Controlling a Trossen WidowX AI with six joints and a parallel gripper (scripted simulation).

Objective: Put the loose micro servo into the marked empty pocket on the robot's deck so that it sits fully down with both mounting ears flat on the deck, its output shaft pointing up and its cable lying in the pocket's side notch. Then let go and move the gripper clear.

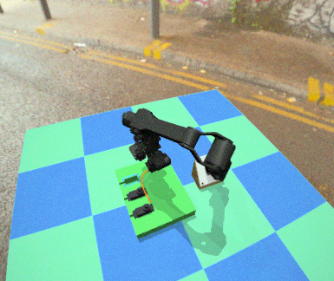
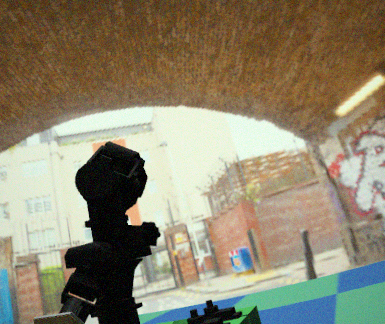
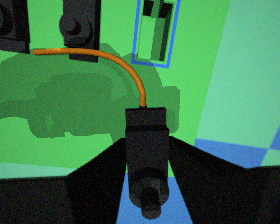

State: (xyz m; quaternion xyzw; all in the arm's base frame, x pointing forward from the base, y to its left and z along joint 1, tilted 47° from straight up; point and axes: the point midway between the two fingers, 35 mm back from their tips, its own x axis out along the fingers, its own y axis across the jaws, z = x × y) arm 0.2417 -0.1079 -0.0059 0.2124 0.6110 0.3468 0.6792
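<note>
Right now my gripper tip is 2 cm past the green deck, 7 cm to the right of it and 10 cm above it.
</note>
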